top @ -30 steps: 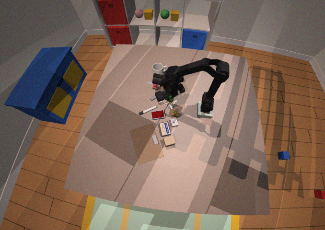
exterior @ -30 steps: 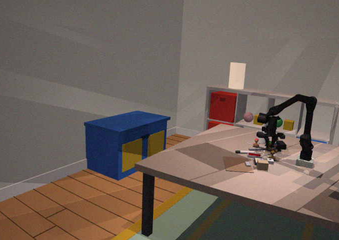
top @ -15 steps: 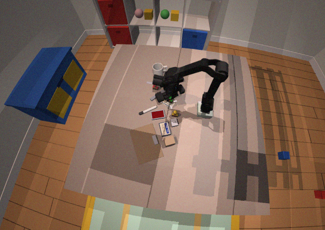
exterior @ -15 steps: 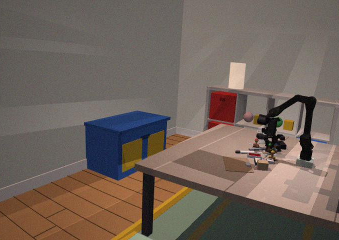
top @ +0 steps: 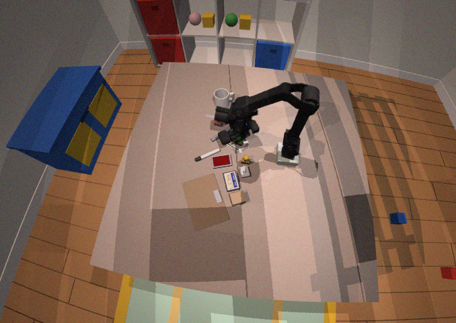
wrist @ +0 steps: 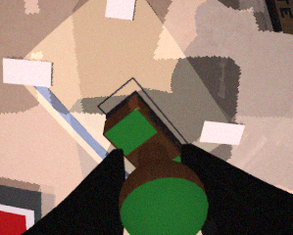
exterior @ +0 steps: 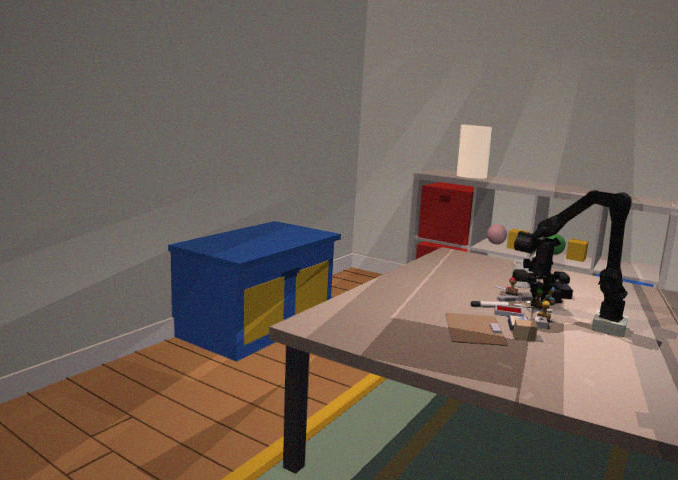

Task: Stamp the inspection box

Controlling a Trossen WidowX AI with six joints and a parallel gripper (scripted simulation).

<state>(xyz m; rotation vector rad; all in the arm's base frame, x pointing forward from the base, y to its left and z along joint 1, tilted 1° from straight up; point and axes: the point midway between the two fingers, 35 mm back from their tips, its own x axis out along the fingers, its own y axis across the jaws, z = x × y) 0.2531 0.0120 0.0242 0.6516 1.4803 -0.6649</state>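
Right now the white card is 3 cm below my gripper tip and 1 cm ahead of it. Also, from my gripper tip: blue-knobbed stamp 10 cm to the right, 1 cm below; then yellow-knobbed stamp 9 cm to the left, 6 cm behind, 1 cm below; then green-knobbed stamp right at my gripper tip.
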